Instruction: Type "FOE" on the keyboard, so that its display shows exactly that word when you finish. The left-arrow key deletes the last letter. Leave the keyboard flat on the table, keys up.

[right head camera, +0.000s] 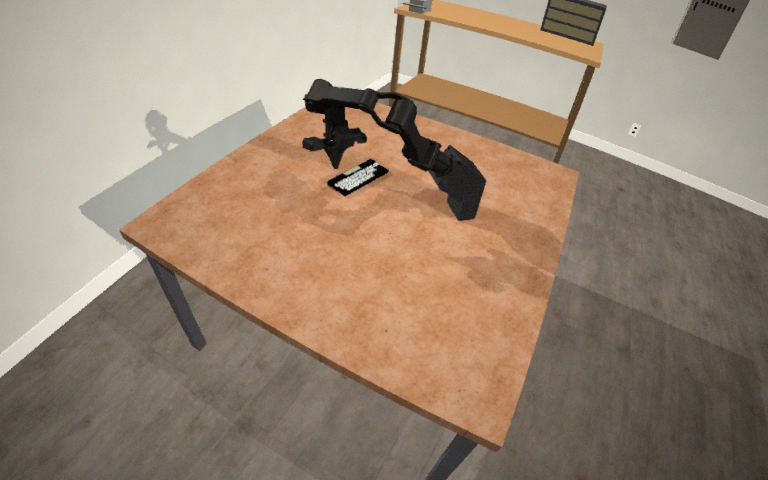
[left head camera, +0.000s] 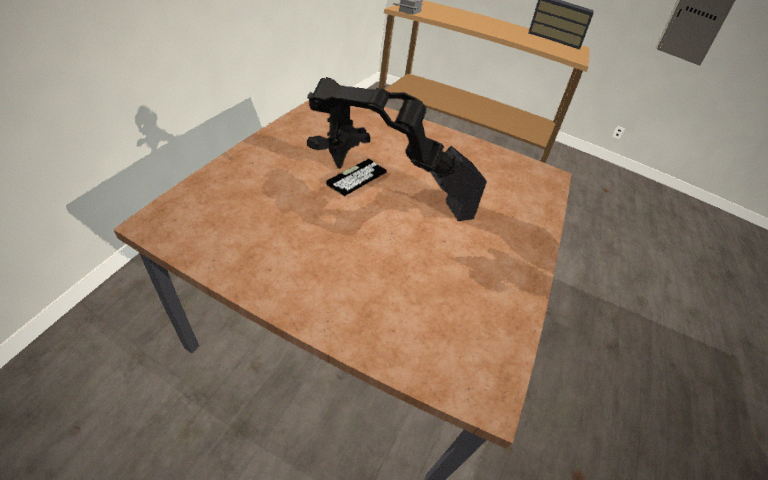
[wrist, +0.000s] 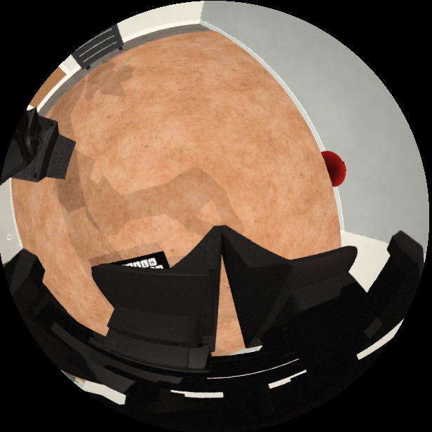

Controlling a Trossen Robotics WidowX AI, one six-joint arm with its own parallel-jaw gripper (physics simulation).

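Observation:
A small black keyboard (left head camera: 356, 177) (right head camera: 357, 177) with white keys lies flat on the table, keys up. Its pale green display (left head camera: 351, 169) (right head camera: 351, 170) is at the far-left long edge; any letters on it are too small to read. In the wrist view a corner of the keyboard (wrist: 144, 262) shows left of the fingers, the rest hidden behind them. My gripper (left head camera: 339, 166) (right head camera: 335, 166) (wrist: 219, 231) is shut and empty, fingertips pointing down. It stands above the table, apart from the keyboard, beyond its display side in the head views.
The table (left head camera: 317, 294) (right head camera: 317, 294) carries the arm's dark base (left head camera: 465, 183) (right head camera: 465, 183) to the right of the keyboard. A wooden shelf unit (left head camera: 487, 29) (right head camera: 498, 27) stands behind the table. A red round object (wrist: 335, 169) shows past the table edge in the wrist view.

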